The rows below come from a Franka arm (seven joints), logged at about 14 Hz.
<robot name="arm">
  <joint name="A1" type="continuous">
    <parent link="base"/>
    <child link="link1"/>
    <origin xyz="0 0 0.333" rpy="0 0 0"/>
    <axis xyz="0 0 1"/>
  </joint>
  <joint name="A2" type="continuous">
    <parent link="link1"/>
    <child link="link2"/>
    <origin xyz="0 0 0" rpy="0 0 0"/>
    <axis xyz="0 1 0"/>
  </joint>
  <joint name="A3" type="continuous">
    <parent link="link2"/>
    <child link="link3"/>
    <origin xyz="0 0 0.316" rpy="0 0 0"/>
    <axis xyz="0 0 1"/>
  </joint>
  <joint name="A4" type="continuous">
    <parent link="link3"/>
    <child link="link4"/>
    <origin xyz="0.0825 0 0" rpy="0 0 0"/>
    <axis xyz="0 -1 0"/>
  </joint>
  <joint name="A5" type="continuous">
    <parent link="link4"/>
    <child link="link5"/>
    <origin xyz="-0.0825 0 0.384" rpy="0 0 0"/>
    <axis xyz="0 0 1"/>
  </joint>
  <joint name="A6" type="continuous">
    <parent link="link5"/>
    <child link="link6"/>
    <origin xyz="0 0 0" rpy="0 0 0"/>
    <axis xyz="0 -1 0"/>
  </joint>
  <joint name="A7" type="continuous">
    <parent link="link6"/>
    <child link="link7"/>
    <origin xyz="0.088 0 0" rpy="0 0 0"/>
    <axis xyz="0 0 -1"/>
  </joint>
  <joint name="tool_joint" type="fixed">
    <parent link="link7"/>
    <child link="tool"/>
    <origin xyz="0 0 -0.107" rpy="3.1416 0 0"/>
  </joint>
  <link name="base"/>
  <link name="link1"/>
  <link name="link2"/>
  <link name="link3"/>
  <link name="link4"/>
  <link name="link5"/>
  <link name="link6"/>
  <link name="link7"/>
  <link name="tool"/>
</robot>
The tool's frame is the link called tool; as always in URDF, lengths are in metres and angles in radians. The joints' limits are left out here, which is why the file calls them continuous.
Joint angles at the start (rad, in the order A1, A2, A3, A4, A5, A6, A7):
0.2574 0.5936 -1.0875 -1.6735 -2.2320 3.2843 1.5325
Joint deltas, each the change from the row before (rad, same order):
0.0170 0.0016 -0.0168 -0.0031 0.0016 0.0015 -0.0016
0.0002 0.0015 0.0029 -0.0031 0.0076 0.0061 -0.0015
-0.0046 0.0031 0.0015 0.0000 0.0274 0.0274 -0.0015
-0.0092 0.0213 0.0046 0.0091 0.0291 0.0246 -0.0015
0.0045 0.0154 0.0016 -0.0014 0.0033 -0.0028 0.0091
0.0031 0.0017 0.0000 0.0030 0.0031 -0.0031 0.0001
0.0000 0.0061 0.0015 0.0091 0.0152 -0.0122 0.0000
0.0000 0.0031 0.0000 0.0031 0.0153 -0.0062 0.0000
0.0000 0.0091 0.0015 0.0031 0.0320 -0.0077 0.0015
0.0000 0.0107 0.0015 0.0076 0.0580 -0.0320 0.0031
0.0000 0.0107 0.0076 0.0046 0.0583 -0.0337 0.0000
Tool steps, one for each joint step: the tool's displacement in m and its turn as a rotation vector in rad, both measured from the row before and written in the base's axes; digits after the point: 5 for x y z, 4 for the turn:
0.00018 0.00227 0.00242 -0.0064 0.0016 0.0022
0.00047 0.00227 -0.00263 0.0114 0.0017 0.0011
0.00020 0.00280 -0.00196 0.0368 -0.0050 -0.0028
0.00324 0.00203 -0.00692 0.0269 0.0043 -0.0014
0.00249 0.00299 -0.00750 0.0021 0.0063 -0.0018
0.00233 0.00162 0.00060 -0.0031 -0.0040 0.0025
0.00511 0.00039 0.00133 -0.0080 -0.0165 -0.0036
0.00262 0.00013 0.00061 0.0005 -0.0133 -0.0059
0.00472 0.00134 -0.00177 0.0084 -0.0217 -0.0119
0.00912 -0.00038 0.00133 0.0005 -0.0535 -0.0293
0.00950 0.00159 -0.00132 0.0034 -0.0484 -0.0270

